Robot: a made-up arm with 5 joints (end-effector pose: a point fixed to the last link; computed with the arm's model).
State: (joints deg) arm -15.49 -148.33 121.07 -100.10 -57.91
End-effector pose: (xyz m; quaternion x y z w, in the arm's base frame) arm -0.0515 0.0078 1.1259 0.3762 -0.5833 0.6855 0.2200
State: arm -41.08 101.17 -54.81 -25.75 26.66
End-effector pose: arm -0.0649 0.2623 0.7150 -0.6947 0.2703 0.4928 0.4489
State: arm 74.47 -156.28 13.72 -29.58 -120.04
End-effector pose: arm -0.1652 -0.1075 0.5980 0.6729 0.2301 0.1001 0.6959
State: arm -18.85 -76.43 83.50 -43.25 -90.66
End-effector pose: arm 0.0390 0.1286 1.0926 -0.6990 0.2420 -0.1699 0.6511
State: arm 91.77 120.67 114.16 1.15 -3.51
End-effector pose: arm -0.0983 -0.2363 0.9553 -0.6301 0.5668 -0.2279 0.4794
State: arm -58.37 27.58 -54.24 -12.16 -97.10
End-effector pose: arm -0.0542 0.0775 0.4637 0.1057 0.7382 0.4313 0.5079
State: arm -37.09 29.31 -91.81 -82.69 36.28
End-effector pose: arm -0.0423 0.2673 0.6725 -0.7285 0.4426 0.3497 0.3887
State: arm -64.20 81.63 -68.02 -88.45 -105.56
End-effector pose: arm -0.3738 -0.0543 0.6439 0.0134 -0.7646 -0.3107 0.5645
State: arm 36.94 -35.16 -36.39 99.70 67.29
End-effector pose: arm -0.3803 0.1352 0.8919 0.5780 0.6910 -0.4340 0.0121
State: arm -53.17 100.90 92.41 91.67 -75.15
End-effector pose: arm -0.0634 0.4177 0.8308 -0.7241 0.1104 -0.6799 0.0354
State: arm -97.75 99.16 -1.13 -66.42 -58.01
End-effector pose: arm -0.2543 0.1173 0.3984 0.3793 -0.5832 -0.7038 0.1442
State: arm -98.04 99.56 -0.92 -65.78 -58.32
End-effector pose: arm -0.2551 0.1170 0.3986 0.3729 -0.5862 -0.7050 0.1428
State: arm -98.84 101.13 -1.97 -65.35 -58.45
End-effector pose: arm -0.2632 0.1109 0.4018 0.3559 -0.5937 -0.7055 0.1524
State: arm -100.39 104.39 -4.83 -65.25 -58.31
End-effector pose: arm -0.2814 0.0970 0.4105 0.3235 -0.6065 -0.7041 0.1782
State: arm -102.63 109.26 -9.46 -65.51 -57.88
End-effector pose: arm -0.3080 0.0767 0.4277 0.2763 -0.6214 -0.6994 0.2199
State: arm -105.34 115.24 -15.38 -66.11 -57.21
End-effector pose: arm -0.3383 0.0535 0.4553 0.2189 -0.6333 -0.6903 0.2730
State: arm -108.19 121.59 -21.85 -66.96 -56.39
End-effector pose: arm -0.3660 0.0316 0.4914 0.1584 -0.6377 -0.6775 0.3305
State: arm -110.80 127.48 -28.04 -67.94 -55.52
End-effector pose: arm -0.3864 0.0141 0.5303 0.1032 -0.6338 -0.6633 0.3843
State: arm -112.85 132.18 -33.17 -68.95 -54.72
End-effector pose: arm -0.3985 0.0019 0.5648 0.0602 -0.6245 -0.6507 0.4277
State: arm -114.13 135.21 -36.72 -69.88 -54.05
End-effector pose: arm -0.4040 -0.0054 0.5888 0.0334 -0.6145 -0.6422 0.4569
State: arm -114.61 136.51 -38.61 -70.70 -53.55
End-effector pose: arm -0.4059 -0.0088 0.6008 0.0229 -0.6071 -0.6387 0.4722
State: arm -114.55 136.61 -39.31 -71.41 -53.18
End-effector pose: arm -0.4062 -0.0100 0.6040 0.0234 -0.6027 -0.6387 0.4778
